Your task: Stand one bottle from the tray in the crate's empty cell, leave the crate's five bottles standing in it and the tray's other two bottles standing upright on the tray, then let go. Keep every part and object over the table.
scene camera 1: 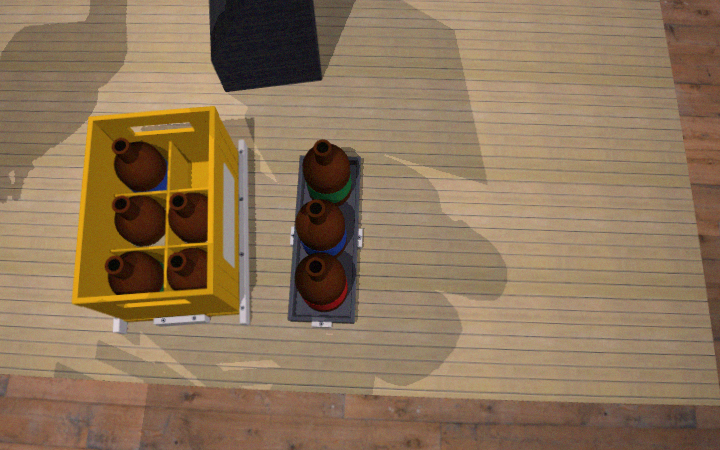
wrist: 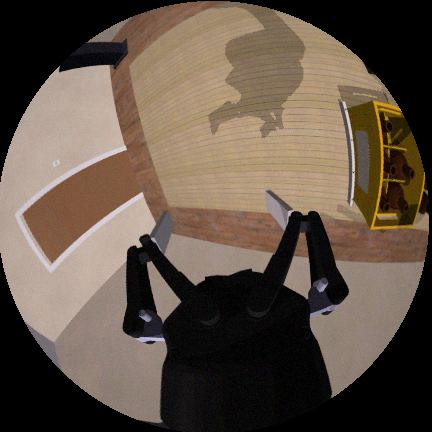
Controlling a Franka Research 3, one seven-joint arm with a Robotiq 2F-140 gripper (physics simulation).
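Note:
The yellow crate (scene camera 1: 227, 298) (wrist: 368, 207) holds five brown bottles; its back right cell (scene camera 1: 199, 175) in the scene view is empty. The dark grey tray (scene camera 1: 323, 315) stands right of it with three upright brown bottles in a row: green-banded (scene camera 1: 326, 169) at the back, blue-banded (scene camera 1: 320, 227) in the middle, red-banded (scene camera 1: 319, 280) at the front. My gripper (wrist: 217, 208) is open and empty, high above the table's edge region in the wrist view, well to the left of the crate. The gripper does not show in the scene view.
A white rail (scene camera 1: 243, 228) (wrist: 349, 155) runs along the crate's side, with white blocks (scene camera 1: 180, 319) at its front. Small white stops sit around the tray. A black block (scene camera 1: 265, 45) stands behind the crate. The wooden table edge (wrist: 215, 227) crosses below the fingertips.

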